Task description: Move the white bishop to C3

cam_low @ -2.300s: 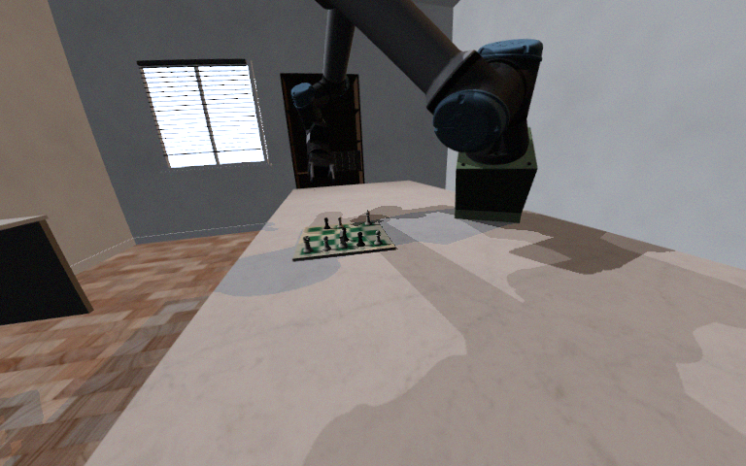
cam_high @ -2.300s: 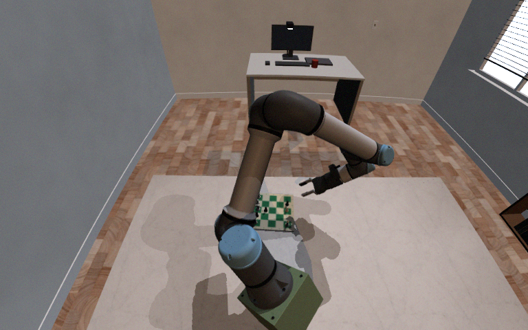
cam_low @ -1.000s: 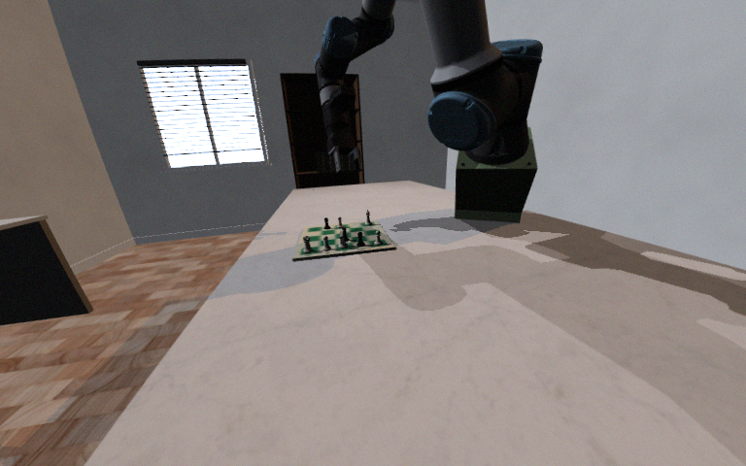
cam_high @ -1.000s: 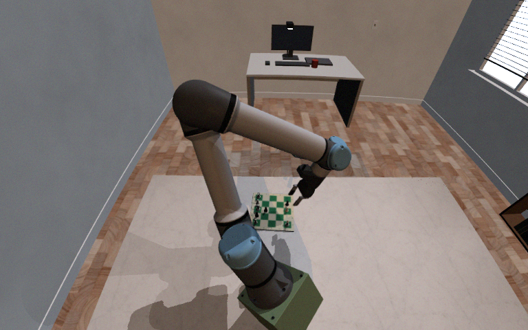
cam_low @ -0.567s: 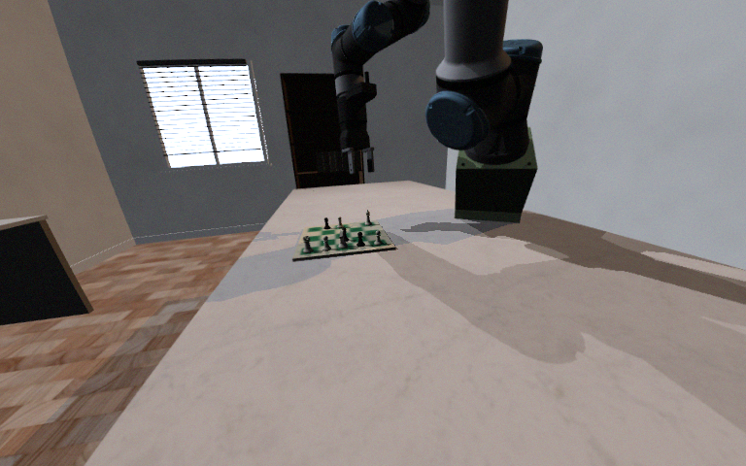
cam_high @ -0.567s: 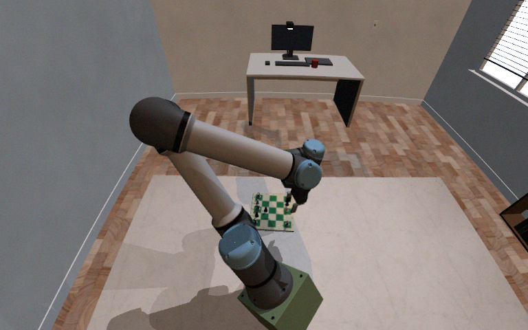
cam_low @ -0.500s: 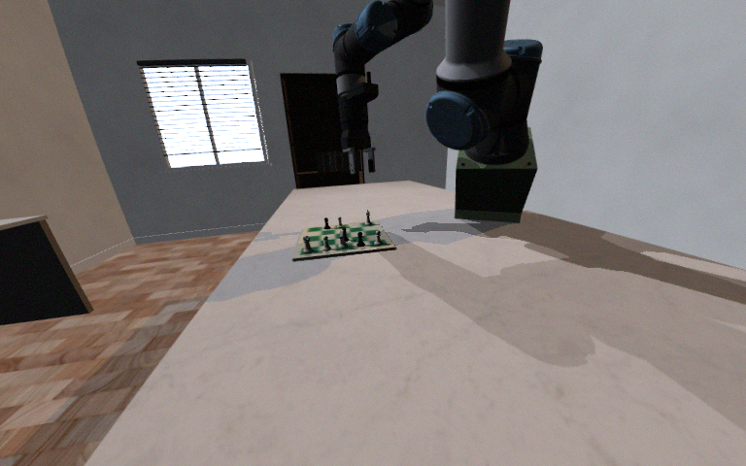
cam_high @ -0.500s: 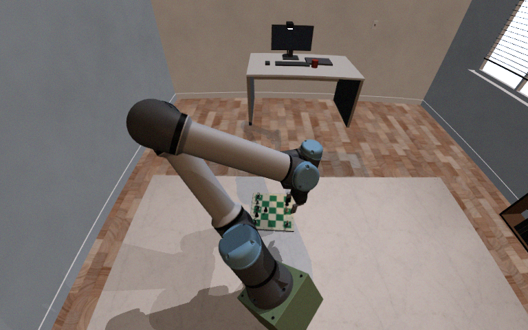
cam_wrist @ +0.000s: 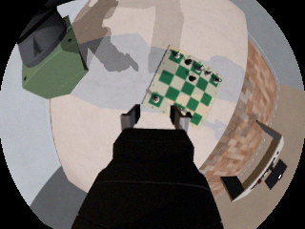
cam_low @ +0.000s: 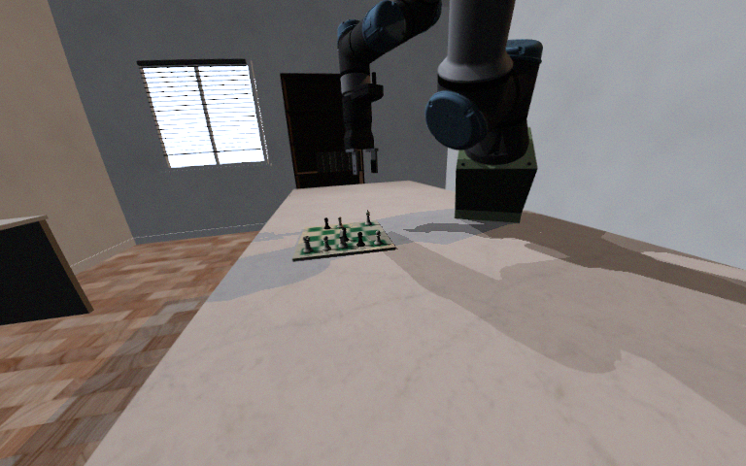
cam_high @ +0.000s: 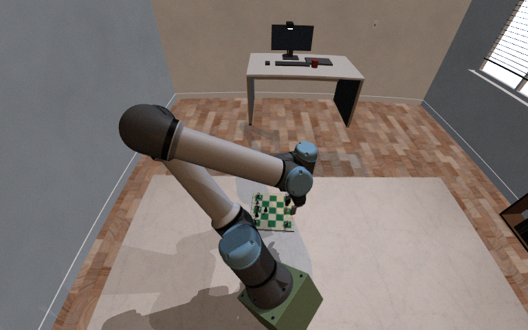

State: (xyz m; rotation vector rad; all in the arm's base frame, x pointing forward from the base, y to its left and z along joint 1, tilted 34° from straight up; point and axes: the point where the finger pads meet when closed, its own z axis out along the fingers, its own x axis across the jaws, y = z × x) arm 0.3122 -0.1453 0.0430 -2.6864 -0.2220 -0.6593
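Right now the pale piece is 140 mm below my hand. The rest, counted from my hand: green-and-white chessboard (90 mm ahead, 60 mm to the left, 170 mm below).
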